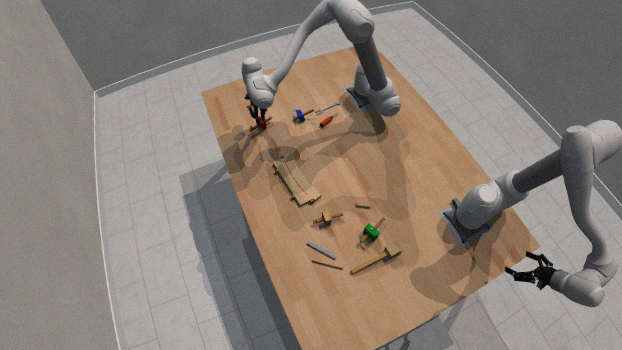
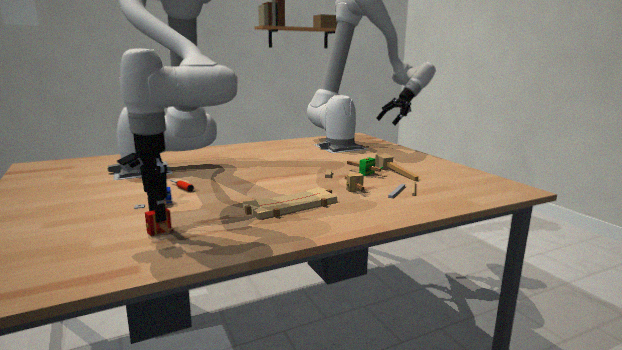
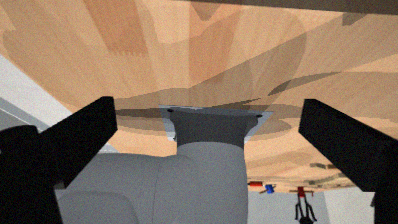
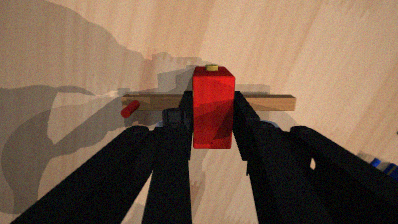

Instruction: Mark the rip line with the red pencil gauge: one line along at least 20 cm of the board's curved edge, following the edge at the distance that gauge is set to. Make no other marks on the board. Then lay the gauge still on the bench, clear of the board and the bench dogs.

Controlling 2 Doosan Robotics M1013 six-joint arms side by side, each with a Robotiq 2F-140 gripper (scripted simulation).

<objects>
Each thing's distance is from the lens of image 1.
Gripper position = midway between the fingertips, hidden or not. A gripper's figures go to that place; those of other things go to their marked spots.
left gripper [image 1: 516, 261]: 1.76 m
pale board [image 1: 301, 196]: 1.73 m
</objects>
